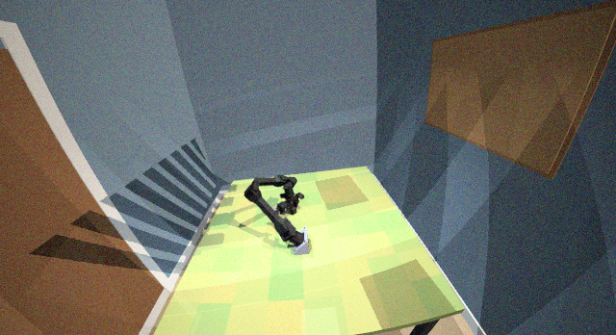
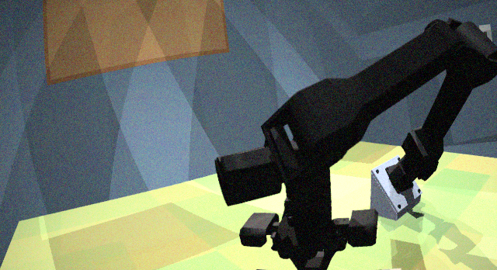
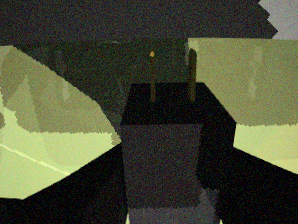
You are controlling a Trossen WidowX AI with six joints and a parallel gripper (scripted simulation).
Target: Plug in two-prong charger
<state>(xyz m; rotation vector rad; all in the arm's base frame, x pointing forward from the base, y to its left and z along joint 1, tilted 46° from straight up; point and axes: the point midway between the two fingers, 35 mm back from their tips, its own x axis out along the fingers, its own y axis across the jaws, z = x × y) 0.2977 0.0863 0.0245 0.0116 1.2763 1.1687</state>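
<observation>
My gripper tip is 1 cm to the right of the two-prong charger, 1 cm below it and 1 cm short of it.
</observation>
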